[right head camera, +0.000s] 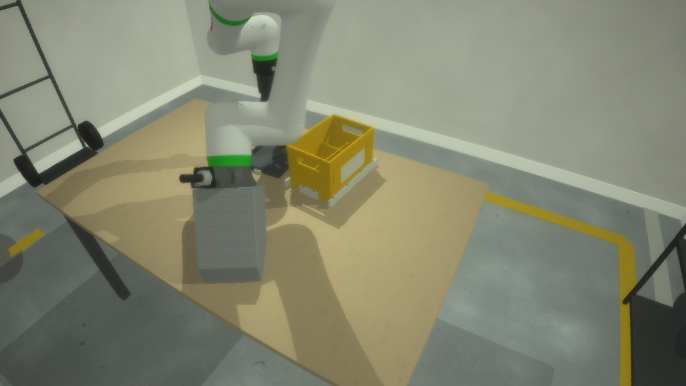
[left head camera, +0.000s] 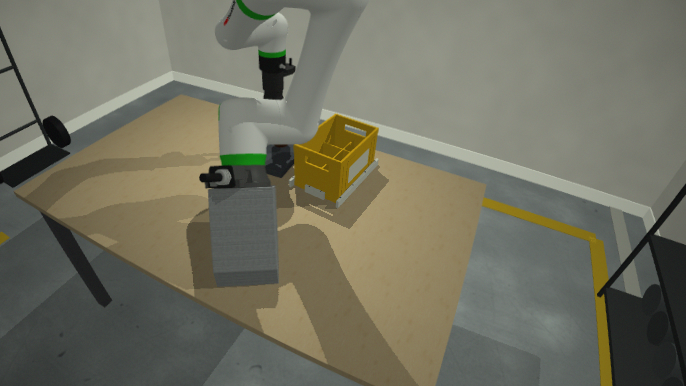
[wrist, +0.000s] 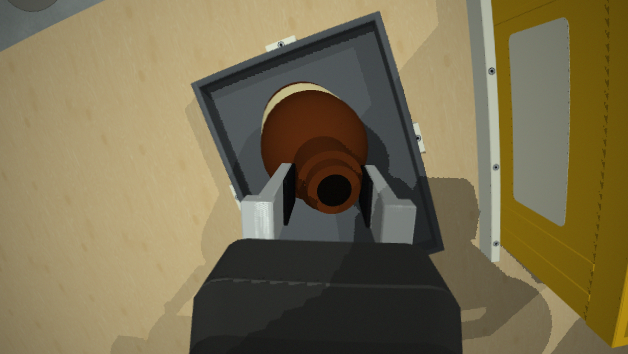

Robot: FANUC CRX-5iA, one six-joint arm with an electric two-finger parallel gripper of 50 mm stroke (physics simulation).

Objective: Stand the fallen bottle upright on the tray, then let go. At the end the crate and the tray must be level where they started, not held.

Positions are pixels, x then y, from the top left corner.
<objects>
A dark grey tray shows in the right head camera view, in the left head camera view and in the wrist view (pixel 354 61). One and the same spot on the dark grey tray: (left head camera: pixel 279 160) is (right head camera: pixel 279 161).
</objects>
